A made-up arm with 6 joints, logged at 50 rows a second.
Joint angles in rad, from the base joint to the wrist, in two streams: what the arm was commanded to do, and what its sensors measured. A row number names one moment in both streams.
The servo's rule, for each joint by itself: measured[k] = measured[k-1] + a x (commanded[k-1-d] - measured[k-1]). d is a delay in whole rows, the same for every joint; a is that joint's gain. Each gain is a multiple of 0.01, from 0.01 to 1. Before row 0 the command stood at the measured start. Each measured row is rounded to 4 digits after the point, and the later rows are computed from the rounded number. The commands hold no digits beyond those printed.
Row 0, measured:
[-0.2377, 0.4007, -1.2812, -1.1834, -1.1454, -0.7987]
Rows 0 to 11, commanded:
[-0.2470, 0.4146, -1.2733, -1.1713, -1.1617, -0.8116]
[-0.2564, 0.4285, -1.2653, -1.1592, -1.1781, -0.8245]
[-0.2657, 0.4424, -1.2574, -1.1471, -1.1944, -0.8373]
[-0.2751, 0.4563, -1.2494, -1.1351, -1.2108, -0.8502]
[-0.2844, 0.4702, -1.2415, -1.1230, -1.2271, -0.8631]
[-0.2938, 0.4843, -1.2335, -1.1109, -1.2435, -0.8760]
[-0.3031, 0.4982, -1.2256, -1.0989, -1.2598, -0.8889]
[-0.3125, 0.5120, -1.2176, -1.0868, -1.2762, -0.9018]
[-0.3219, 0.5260, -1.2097, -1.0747, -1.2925, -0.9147]
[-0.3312, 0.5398, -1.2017, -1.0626, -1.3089, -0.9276]
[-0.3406, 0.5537, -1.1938, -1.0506, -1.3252, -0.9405]
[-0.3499, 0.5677, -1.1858, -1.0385, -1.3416, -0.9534]
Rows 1 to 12, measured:
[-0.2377, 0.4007, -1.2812, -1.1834, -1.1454, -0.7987]
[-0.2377, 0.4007, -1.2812, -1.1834, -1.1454, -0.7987]
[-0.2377, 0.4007, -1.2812, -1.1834, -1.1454, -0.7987]
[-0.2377, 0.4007, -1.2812, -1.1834, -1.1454, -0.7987]
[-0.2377, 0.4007, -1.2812, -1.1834, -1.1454, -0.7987]
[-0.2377, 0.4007, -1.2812, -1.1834, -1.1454, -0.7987]
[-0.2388, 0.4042, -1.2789, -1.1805, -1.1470, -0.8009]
[-0.2409, 0.4103, -1.2750, -1.1754, -1.1501, -0.8049]
[-0.2439, 0.4183, -1.2699, -1.1686, -1.1545, -0.8104]
[-0.2476, 0.4278, -1.2640, -1.1606, -1.1601, -0.8172]
[-0.2520, 0.4384, -1.2575, -1.1516, -1.1668, -0.8250]
[-0.2570, 0.4499, -1.2505, -1.1418, -1.1745, -0.8337]
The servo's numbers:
d 6
a 0.12 0.25 0.29 0.24 0.10 0.17

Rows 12 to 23, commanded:
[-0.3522, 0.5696, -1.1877, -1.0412, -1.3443, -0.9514]
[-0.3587, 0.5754, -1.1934, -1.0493, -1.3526, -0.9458]
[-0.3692, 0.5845, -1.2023, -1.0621, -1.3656, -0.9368]
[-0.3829, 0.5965, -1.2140, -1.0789, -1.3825, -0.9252]
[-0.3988, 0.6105, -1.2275, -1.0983, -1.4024, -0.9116]
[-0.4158, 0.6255, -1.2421, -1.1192, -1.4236, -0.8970]
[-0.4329, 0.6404, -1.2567, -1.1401, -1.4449, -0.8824]
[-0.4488, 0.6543, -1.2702, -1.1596, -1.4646, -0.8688]
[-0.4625, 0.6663, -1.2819, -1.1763, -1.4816, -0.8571]
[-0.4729, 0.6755, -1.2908, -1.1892, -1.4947, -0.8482]
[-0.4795, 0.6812, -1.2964, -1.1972, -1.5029, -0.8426]
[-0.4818, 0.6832, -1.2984, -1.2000, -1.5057, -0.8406]
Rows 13 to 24, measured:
[-0.2625, 0.4620, -1.2433, -1.1315, -1.1830, -0.8431]
[-0.2685, 0.4745, -1.2358, -1.1208, -1.1923, -0.8531]
[-0.2749, 0.4874, -1.2282, -1.1097, -1.2023, -0.8636]
[-0.2817, 0.5005, -1.2205, -1.0984, -1.2130, -0.8745]
[-0.2888, 0.5138, -1.2128, -1.0869, -1.2242, -0.8857]
[-0.2961, 0.5273, -1.2050, -1.0753, -1.2359, -0.8972]
[-0.3028, 0.5379, -1.2000, -1.0671, -1.2467, -0.9064]
[-0.3095, 0.5473, -1.1981, -1.0628, -1.2573, -0.9131]
[-0.3167, 0.5566, -1.1993, -1.0626, -1.2681, -0.9171]
[-0.3246, 0.5666, -1.2036, -1.0665, -1.2795, -0.9185]
[-0.3335, 0.5776, -1.2105, -1.0741, -1.2918, -0.9173]
[-0.3434, 0.5896, -1.2197, -1.0849, -1.3050, -0.9138]

